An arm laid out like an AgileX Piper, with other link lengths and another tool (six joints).
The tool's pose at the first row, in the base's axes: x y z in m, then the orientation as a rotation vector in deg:
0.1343, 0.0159, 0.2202, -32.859, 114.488, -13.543
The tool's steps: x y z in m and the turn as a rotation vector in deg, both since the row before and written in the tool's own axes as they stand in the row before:
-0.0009, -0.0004, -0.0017, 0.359, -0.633, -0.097
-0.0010, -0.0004, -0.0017, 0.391, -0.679, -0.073
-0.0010, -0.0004, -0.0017, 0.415, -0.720, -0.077
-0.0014, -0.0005, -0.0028, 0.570, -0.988, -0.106
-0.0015, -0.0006, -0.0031, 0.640, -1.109, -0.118
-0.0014, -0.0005, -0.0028, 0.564, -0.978, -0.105
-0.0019, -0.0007, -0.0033, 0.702, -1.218, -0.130
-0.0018, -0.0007, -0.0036, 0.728, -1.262, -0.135
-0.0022, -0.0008, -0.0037, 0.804, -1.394, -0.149
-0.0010, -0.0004, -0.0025, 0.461, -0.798, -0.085
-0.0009, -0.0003, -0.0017, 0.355, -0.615, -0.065
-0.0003, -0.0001, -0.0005, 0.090, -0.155, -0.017
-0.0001, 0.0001, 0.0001, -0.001, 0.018, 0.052
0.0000, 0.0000, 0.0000, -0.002, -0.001, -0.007
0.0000, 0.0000, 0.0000, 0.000, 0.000, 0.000
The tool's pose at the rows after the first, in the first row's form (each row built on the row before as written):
0.1333, 0.0159, 0.2219, -32.738, 113.774, -13.747
0.1323, 0.0159, 0.2236, -32.573, 113.014, -13.951
0.1313, 0.0159, 0.2253, -32.397, 112.208, -14.166
0.1294, 0.0159, 0.2279, -32.155, 111.101, -14.460
0.1273, 0.0159, 0.2307, -31.882, 109.858, -14.785
0.1253, 0.0159, 0.2332, -31.642, 108.762, -15.069
0.1230, 0.0160, 0.2363, -31.341, 107.396, -15.418
0.1203, 0.0160, 0.2394, -31.028, 105.980, -15.775
0.1176, 0.0161, 0.2428, -30.681, 104.415, -16.164
0.1156, 0.0161, 0.2446, -30.481, 103.519, -16.384
0.1142, 0.0162, 0.2460, -30.326, 102.828, -16.552
0.1138, 0.0162, 0.2464, -30.287, 102.654, -16.595
0.1139, 0.0163, 0.2464, -30.239, 102.683, -16.564
0.1139, 0.0163, 0.2464, -30.247, 102.681, -16.567
0.1139, 0.0163, 0.2464, -30.247, 102.681, -16.567

